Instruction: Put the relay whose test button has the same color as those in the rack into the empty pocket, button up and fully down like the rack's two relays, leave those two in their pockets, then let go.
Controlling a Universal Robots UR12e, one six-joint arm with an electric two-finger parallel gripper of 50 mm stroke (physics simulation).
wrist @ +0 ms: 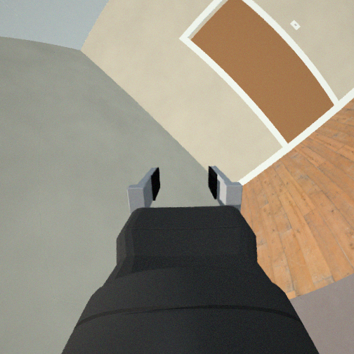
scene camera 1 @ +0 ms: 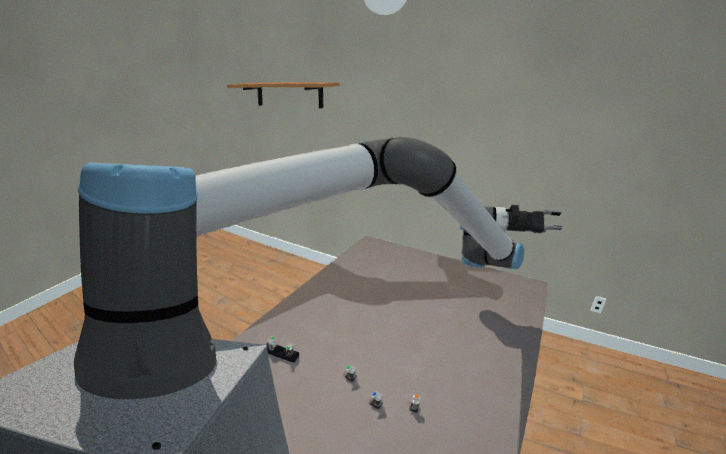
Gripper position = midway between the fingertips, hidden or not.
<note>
I see my gripper (scene camera 1: 561,220).
My gripper is seen too in the wrist view (wrist: 183,176).
</note>
